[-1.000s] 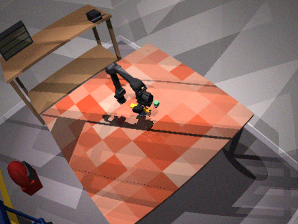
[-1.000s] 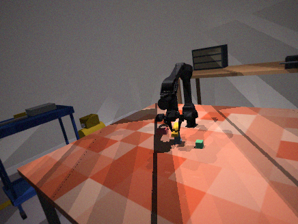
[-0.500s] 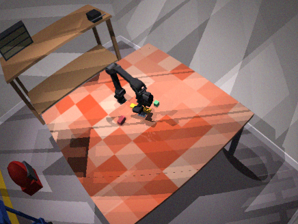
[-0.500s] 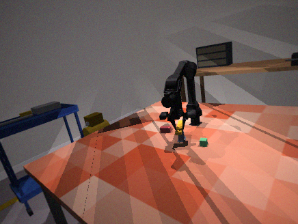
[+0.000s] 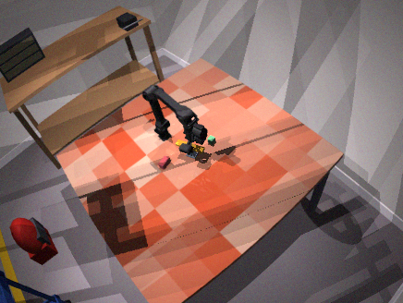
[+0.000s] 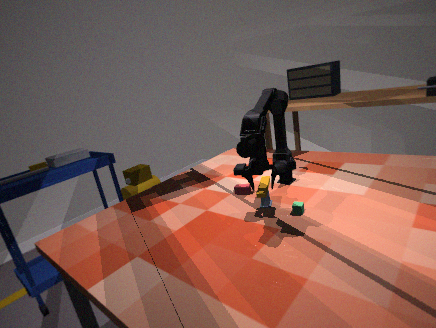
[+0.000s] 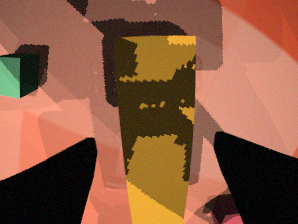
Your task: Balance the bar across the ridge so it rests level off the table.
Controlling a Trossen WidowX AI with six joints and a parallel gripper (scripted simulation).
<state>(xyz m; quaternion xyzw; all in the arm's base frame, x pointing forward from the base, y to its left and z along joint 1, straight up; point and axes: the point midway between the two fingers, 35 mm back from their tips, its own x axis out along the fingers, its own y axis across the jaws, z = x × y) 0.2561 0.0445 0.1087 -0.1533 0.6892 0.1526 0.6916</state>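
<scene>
Now: the yellow bar 30 mm behind my gripper tip and 10 mm to the right of it. Round my gripper tip: pink block: 80 mm behind, 160 mm to the right, 60 mm below; then green cube: 20 mm behind, 120 mm to the left, 60 mm below.
</scene>
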